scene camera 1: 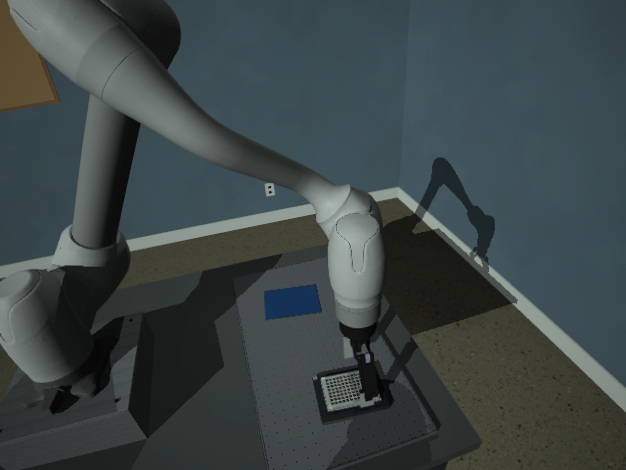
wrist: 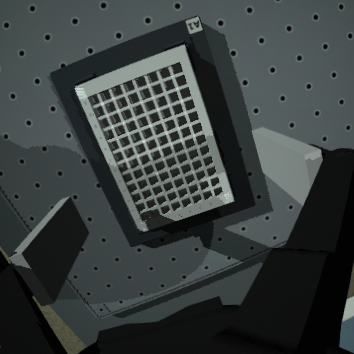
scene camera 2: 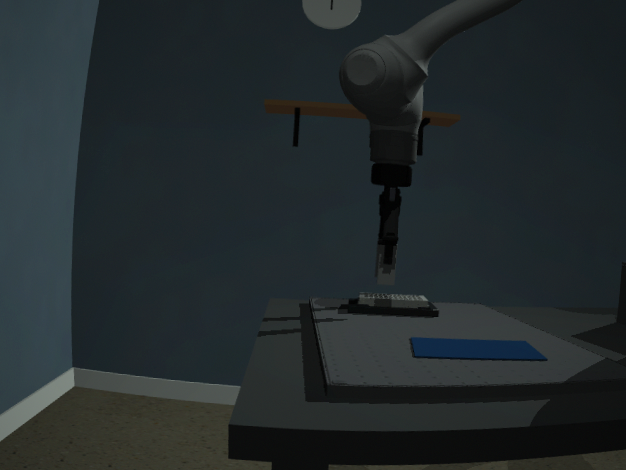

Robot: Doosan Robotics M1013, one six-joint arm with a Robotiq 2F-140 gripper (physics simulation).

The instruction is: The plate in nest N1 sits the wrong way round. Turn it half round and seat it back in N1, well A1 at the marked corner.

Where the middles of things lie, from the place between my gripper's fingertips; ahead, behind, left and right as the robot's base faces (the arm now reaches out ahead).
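The white well plate [scene camera 1: 341, 391] is 2 cm behind my hand and 4 cm below it. There's also a flat blue rectangle [scene camera 2: 440, 348], and that's 35 cm to the left of my hand, 12 cm behind it and 5 cm below it. The dark nest [scene camera 1: 357, 410] is 5 cm below my hand and 2 cm behind it. Going by their middles, the flat blue rectangle is the farthest from my hand of the things named here.
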